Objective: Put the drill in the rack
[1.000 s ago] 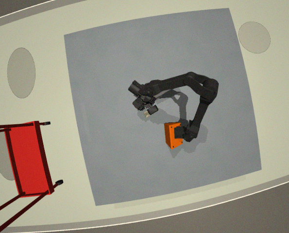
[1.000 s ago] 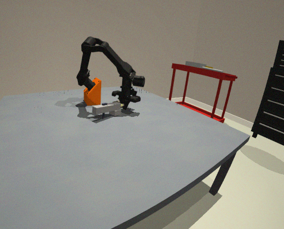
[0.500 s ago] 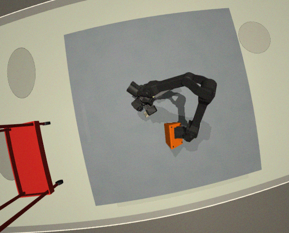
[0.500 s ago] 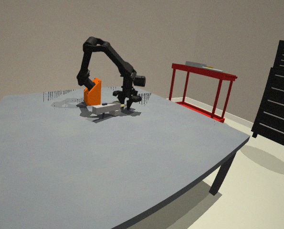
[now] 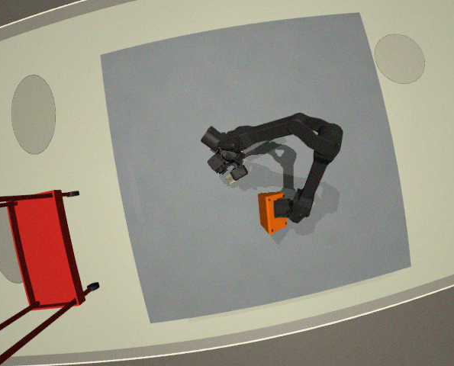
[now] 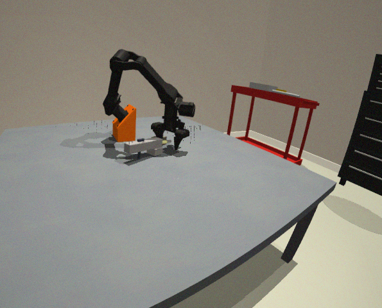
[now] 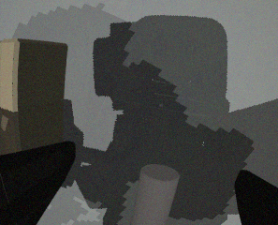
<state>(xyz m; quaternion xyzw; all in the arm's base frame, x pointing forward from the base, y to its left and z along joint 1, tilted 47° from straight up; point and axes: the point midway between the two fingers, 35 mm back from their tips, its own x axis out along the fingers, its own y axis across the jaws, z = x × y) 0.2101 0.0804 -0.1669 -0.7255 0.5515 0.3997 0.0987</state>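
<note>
Right now the drill is 40 mm to the right of my gripper tip, 40 mm above it and 20 mm ahead of it. From my gripper tip the other things lie so: light grey block (130 mm to the right, 70 mm ahead, 40 mm above); dark key (150 mm to the right, 80 mm ahead, 40 mm above); beige rack (80 mm behind, 20 mm to the right, 10 mm above).
</note>
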